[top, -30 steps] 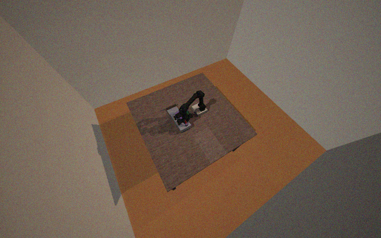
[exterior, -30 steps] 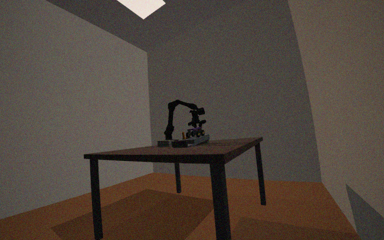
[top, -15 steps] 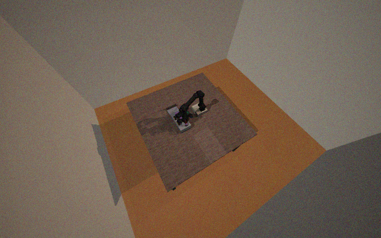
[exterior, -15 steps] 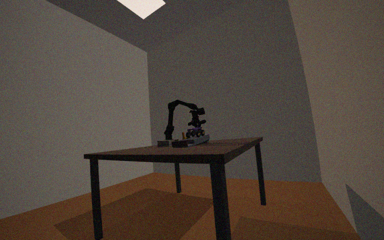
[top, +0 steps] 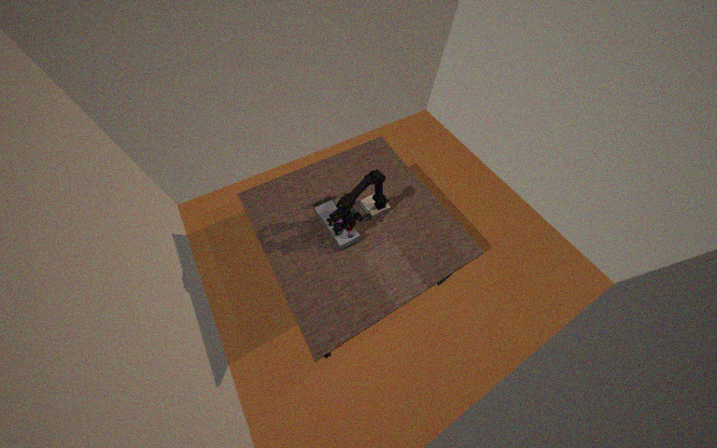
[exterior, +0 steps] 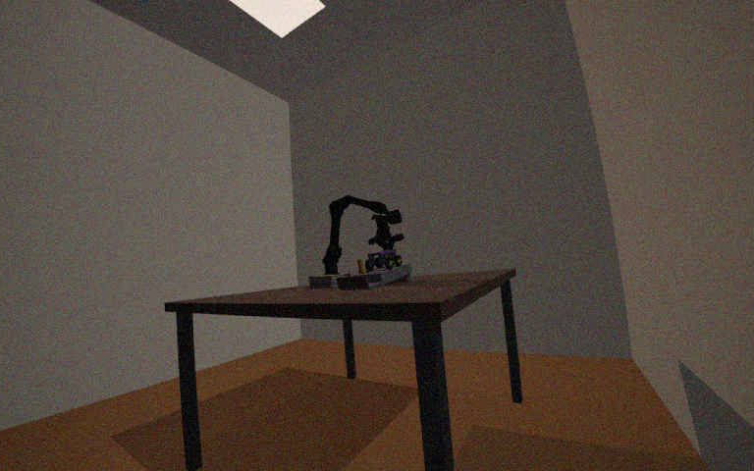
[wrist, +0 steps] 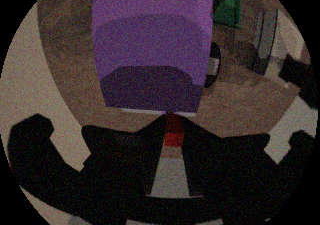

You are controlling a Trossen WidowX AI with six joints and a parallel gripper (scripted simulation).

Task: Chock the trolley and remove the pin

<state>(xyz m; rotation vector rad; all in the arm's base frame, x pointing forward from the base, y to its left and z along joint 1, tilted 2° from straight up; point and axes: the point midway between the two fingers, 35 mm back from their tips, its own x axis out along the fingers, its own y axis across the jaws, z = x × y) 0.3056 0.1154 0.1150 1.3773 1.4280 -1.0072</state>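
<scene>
My gripper tip is now 210 mm to the left of the green tray, 150 mm above it and 100 mm past it. Also, from my gripper tip: red-headed stop pin: right at my gripper tip; then purple trolley: 100 mm to the right, 30 mm below, 30 mm ahead; then grey ramp: 110 mm to the right, 90 mm below, 30 mm ahead.
</scene>
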